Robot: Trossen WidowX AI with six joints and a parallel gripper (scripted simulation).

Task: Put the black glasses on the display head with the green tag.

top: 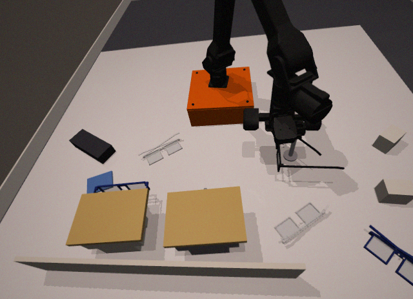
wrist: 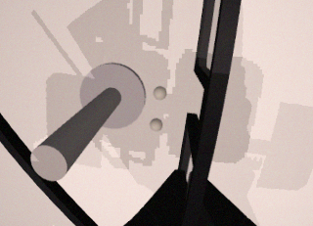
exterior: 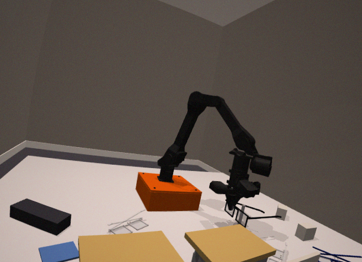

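Now: the grey peg 4 cm to the left of my gripper tip, 4 cm below it and 1 cm ahead of it. Also, from my gripper tip: blue tag (52 cm to the right, 18 cm ahead, 6 cm below); then low wall (37 cm ahead, 24 cm to the right, 1 cm below); then black block (61 cm to the right, 5 cm ahead, 4 cm below).
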